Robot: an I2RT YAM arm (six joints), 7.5 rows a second.
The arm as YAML. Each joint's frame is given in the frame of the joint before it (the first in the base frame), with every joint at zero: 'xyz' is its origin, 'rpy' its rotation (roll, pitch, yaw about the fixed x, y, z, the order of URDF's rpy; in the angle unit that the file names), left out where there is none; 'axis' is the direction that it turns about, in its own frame. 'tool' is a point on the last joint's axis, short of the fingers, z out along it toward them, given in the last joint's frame.
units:
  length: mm
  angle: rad
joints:
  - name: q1
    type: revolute
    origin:
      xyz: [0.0, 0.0, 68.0]
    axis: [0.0, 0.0, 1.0]
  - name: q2
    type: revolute
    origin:
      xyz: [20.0, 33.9, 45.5]
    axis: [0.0, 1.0, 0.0]
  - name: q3
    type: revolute
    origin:
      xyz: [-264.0, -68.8, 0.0]
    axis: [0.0, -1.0, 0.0]
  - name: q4
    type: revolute
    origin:
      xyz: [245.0, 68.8, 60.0]
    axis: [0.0, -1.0, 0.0]
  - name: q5
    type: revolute
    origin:
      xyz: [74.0, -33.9, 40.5]
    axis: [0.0, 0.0, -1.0]
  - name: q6
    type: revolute
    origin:
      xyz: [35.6, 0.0, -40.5]
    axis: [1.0, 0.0, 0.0]
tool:
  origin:
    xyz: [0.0, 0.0, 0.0]
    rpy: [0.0, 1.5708, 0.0]
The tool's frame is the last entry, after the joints.
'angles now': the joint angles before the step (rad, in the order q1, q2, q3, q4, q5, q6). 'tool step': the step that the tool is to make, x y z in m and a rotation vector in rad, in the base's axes. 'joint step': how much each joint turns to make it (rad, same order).
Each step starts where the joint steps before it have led.
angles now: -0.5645, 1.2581, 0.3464, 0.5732, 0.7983, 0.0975
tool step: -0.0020, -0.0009, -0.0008, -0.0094, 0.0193, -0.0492
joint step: -0.0027, 0.0037, 0.0004, -0.0062, 0.0499, -0.0023
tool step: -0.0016, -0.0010, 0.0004, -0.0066, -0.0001, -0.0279
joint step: -0.0051, -0.0011, 0.0000, -0.0005, 0.0233, 0.0040
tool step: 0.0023, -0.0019, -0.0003, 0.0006, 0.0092, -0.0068
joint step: -0.0008, 0.0172, 0.0110, 0.0007, 0.0072, -0.0034
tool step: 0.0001, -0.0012, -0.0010, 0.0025, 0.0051, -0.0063
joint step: -0.0039, 0.0078, 0.0023, -0.0004, 0.0025, 0.0003
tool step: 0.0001, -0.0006, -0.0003, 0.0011, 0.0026, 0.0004
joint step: -0.0021, 0.0031, 0.0010, 0.0009, -0.0022, -0.0021
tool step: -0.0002, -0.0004, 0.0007, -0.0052, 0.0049, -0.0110
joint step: -0.0007, 0.0000, 0.0019, 0.0005, 0.0121, -0.0047
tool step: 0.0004, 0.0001, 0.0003, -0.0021, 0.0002, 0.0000
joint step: 0.0015, 0.0008, 0.0008, 0.0025, 0.0021, -0.0020
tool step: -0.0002, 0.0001, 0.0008, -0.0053, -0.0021, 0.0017
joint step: -0.0002, -0.0027, -0.0018, 0.0085, -0.0006, -0.0060
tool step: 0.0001, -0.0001, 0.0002, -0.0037, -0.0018, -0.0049
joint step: 0.0004, 0.0016, 0.0000, 0.0054, 0.0057, -0.0003
